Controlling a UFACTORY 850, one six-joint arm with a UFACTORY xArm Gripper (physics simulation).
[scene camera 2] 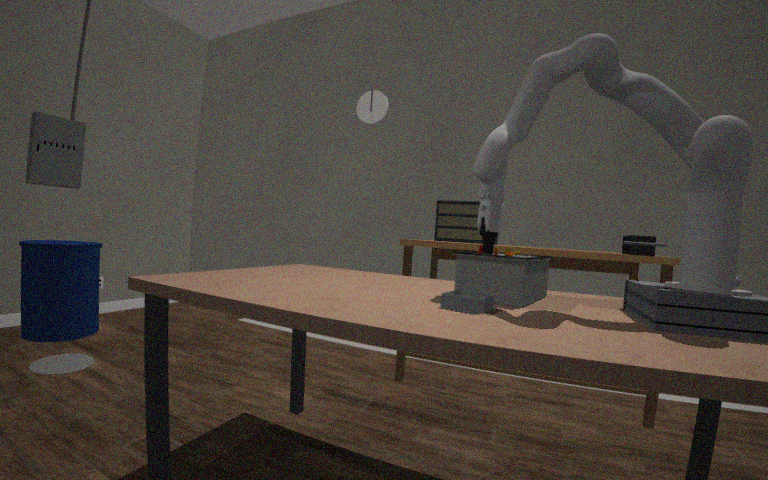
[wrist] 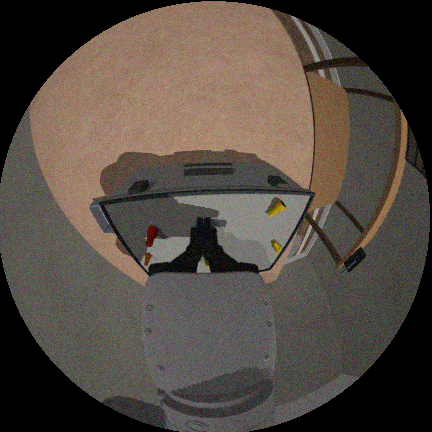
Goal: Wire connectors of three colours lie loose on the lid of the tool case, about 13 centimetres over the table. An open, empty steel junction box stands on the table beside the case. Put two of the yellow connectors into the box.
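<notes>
The tool case [scene camera 2: 502, 281] [wrist: 245, 210] stands on the table. On its lid, in the wrist view, a larger yellow connector [wrist: 275, 207] lies at the upper right and a smaller yellow connector [wrist: 276, 245] at the right edge. Another yellow connector [wrist: 207, 262] shows partly behind my finger linkages. A red connector [wrist: 151, 235] and an orange connector [wrist: 147, 259] lie at the left. My gripper [scene camera 2: 488, 250] [wrist: 202, 225] is shut and empty, its fingertips low at the lid. The steel junction box [scene camera 2: 467, 301] [wrist: 102, 217] stands beside the case; its inside is hidden.
The table [scene camera 2: 339, 294] [wrist: 200, 90] carries the case and the arm's grey base [scene camera 2: 696, 311]. A wooden bench [scene camera 2: 583, 251] stands behind it, with a drawer rack partly hidden by the arm and a black box [scene camera 2: 638, 245]. A blue barrel [scene camera 2: 59, 291] shows at the far left.
</notes>
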